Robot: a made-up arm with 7 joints. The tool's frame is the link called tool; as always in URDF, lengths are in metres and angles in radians. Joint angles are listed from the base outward. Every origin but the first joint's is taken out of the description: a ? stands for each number. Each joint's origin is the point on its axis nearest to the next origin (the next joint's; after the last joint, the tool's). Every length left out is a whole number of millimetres.
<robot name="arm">
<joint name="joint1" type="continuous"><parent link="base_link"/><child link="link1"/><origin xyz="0 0 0.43" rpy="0 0 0"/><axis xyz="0 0 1"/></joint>
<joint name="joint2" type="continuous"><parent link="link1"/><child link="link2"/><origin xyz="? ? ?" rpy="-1.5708 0 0"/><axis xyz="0 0 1"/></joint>
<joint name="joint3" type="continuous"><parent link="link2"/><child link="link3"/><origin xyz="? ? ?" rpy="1.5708 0 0"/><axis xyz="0 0 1"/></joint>
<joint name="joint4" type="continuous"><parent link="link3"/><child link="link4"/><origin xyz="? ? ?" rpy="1.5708 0 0"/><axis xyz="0 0 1"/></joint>
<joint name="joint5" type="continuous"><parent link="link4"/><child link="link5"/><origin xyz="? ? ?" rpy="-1.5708 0 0"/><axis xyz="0 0 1"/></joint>
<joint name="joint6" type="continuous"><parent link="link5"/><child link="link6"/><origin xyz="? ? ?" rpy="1.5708 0 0"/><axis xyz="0 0 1"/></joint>
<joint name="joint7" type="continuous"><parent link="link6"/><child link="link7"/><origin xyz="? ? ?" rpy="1.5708 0 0"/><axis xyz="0 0 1"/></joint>
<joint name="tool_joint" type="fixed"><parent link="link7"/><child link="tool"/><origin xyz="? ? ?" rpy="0 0 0"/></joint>
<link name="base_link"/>
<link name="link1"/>
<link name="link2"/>
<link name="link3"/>
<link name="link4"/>
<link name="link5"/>
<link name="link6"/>
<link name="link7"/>
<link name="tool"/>
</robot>
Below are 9 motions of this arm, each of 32 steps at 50 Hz.
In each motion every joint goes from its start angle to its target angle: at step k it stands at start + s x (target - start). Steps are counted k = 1, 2, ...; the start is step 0. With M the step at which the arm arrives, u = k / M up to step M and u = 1 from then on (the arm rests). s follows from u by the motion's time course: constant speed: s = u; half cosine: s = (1 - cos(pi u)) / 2; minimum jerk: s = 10 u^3 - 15 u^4 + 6 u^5.
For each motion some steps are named. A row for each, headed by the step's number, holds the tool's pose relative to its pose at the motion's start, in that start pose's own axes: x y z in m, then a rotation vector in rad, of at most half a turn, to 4 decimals.
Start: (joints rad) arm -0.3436 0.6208 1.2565 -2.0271 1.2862 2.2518 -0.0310
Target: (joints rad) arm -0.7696 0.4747 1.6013 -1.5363 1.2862 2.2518 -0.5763
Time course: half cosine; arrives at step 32
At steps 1, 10, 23, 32:
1: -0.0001 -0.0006 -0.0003 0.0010 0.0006 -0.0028
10: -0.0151 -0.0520 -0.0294 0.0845 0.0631 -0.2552
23: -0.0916 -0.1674 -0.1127 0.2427 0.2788 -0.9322
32: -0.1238 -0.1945 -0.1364 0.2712 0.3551 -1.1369

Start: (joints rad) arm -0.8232 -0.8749 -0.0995 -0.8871 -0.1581 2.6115 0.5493
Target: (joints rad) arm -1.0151 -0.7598 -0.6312 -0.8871 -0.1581 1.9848 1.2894
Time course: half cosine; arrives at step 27
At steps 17, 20, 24, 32:
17: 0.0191 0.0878 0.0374 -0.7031 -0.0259 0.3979
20: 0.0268 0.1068 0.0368 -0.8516 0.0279 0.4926
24: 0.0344 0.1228 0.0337 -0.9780 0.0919 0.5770
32: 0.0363 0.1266 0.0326 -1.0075 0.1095 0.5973

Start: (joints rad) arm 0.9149 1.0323 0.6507 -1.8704 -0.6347 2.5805 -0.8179
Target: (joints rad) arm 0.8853 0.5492 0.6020 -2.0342 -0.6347 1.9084 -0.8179
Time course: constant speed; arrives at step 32
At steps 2, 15, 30, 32:
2: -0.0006 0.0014 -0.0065 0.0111 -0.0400 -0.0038
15: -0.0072 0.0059 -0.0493 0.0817 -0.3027 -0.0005
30: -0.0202 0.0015 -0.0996 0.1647 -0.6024 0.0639
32: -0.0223 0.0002 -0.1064 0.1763 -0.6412 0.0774

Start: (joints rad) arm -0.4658 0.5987 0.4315 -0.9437 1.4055 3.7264 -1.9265
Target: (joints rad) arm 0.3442 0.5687 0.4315 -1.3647 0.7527 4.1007 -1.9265
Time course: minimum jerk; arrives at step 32
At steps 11, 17, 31, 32:
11: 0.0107 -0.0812 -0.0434 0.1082 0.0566 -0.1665
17: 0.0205 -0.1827 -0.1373 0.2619 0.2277 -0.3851
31: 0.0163 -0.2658 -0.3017 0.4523 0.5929 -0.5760
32: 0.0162 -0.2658 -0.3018 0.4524 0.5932 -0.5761

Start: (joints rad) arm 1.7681 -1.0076 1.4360 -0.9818 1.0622 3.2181 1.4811
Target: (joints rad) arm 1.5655 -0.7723 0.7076 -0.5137 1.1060 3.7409 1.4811
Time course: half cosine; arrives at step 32
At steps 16, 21, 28, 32:
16: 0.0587 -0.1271 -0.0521 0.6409 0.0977 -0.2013
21: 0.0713 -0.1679 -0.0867 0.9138 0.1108 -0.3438
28: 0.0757 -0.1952 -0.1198 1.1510 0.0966 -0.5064
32: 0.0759 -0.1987 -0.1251 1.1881 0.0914 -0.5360

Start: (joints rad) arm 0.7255 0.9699 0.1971 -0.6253 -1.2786 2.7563 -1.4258
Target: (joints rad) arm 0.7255 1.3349 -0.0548 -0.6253 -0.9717 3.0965 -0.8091
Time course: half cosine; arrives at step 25
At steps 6, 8, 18, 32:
6: 0.0176 -0.0191 0.0101 0.0027 0.0425 0.0880
8: 0.0301 -0.0330 0.0164 0.0068 0.0717 0.1514
18: 0.1034 -0.1211 0.0397 0.0664 0.2264 0.5467
32: 0.1248 -0.1491 0.0418 0.0950 0.2654 0.6709

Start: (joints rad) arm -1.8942 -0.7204 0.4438 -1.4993 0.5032 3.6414 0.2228
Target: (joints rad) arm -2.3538 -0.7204 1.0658 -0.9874 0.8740 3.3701 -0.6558
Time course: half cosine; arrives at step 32
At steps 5, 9, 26, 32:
5: -0.0035 -0.0103 0.0000 0.0183 -0.0091 -0.0330
9: -0.0118 -0.0311 -0.0008 0.0580 -0.0292 -0.1003
26: -0.0747 -0.1258 -0.0210 0.3386 -0.1552 -0.4465
32: -0.0825 -0.1332 -0.0242 0.3759 -0.1673 -0.4796

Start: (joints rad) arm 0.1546 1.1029 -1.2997 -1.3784 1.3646 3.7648 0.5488
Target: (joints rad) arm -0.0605 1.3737 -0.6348 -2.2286 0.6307 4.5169 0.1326
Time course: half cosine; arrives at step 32
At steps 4, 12, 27, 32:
4: -0.0071 0.0133 -0.0042 -0.0102 0.0029 -0.0630
12: -0.0471 0.1083 -0.0484 -0.0445 -0.0372 -0.5108
27: -0.0448 0.2852 -0.2294 0.1493 -0.5195 -1.3470
32: -0.0374 0.2948 -0.2489 0.1847 -0.5877 -1.3944

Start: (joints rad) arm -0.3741 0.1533 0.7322 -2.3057 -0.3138 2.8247 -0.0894
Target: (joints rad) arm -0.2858 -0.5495 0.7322 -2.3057 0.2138 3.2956 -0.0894
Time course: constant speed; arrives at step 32
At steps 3, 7, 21, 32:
3: 0.0062 -0.0020 -0.0226 -0.0394 0.0805 0.0209
7: 0.0126 -0.0067 -0.0532 -0.0902 0.1913 0.0460
21: 0.0177 -0.0409 -0.1595 -0.2499 0.6069 0.1107
32: 0.0013 -0.0842 -0.2354 -0.3496 0.9584 0.1401

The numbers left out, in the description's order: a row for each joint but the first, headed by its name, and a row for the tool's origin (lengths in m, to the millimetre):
joint2: 0 0 0
joint3: 0 -0.22 0
joint4: 0.121 0 0
joint5: -0.057 0.267 0
joint6: 0 0 0
joint7: 0.061 0 0
tool: 0 0 0

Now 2 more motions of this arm.
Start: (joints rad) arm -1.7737 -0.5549 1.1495 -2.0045 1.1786 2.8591 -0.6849
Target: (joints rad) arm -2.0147 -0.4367 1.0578 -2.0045 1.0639 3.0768 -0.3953
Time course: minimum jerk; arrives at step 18
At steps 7, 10, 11, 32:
7: 0.0048 0.0428 -0.0024 -0.1217 0.0510 0.1222
10: 0.0070 0.0860 -0.0087 -0.2438 0.1114 0.2422
11: 0.0071 0.0997 -0.0115 -0.2826 0.1326 0.2797
32: 0.0058 0.1406 -0.0225 -0.3989 0.2025 0.3898

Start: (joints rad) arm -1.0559 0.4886 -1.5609 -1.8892 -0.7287 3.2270 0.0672
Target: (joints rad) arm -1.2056 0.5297 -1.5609 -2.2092 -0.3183 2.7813 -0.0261
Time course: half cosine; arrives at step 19
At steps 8, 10, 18, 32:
8: -0.0470 -0.0026 0.0272 0.0326 -0.3187 0.1244
10: -0.0699 -0.0044 0.0366 0.0519 -0.4587 0.1788
18: -0.1390 -0.0120 0.0525 0.1219 -0.8439 0.3340
32: -0.1400 -0.0122 0.0526 0.1232 -0.8497 0.3365

